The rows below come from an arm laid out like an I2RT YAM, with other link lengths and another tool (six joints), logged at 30 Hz.
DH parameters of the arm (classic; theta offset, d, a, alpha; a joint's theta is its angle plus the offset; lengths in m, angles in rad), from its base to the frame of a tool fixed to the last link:
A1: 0 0.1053 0.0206 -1.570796
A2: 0 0 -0.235 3.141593
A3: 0.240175 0 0.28 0
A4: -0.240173 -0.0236 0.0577 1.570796
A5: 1.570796 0.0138 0 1.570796
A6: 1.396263 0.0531 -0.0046 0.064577
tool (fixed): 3.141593 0.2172 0 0
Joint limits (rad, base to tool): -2.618..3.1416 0..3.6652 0..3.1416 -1.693..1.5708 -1.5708..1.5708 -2.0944..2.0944
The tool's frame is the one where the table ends.
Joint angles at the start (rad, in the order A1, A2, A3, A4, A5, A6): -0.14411, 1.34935, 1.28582, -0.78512, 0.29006, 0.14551
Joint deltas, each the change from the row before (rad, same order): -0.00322, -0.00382, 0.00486, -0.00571, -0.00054, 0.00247; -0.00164, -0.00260, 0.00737, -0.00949, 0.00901, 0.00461; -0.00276, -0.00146, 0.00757, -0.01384, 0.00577, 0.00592; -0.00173, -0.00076, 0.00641, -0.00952, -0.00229, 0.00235; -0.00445, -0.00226, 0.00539, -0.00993, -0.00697, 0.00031; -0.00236, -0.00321, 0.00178, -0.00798, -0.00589, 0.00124
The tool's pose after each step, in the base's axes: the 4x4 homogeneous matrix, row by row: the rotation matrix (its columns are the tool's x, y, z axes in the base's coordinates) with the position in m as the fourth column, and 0 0 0 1 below. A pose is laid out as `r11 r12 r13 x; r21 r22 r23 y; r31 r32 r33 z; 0 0 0 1`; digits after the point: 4 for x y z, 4 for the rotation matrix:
0.7488 -0.3454 0.5657 0.4293; -0.0854 -0.8966 -0.4345 -0.1312; 0.6573 0.2770 -0.7009 0.1463; 0 0 0 1
0.7470 -0.3555 0.5618 0.4271; -0.0909 -0.8917 -0.4435 -0.1339; 0.6586 0.2802 -0.6984 0.1496; 0 0 0 1
0.7480 -0.3643 0.5548 0.4241; -0.0989 -0.8877 -0.4496 -0.1362; 0.6563 0.2814 -0.7001 0.1514; 0 0 0 1
0.7486 -0.3657 0.5531 0.4230; -0.1026 -0.8880 -0.4482 -0.1362; 0.6551 0.2788 -0.7022 0.1527; 0 0 0 1
0.7494 -0.3654 0.5522 0.4215; -0.1064 -0.8896 -0.4443 -0.1362; 0.6535 0.2742 -0.7055 0.1537; 0 0 0 1
0.7506 -0.3644 0.5512 0.4200; -0.1096 -0.8913 -0.4400 -0.1355; 0.6516 0.2699 -0.7090 0.1539; 0 0 0 1

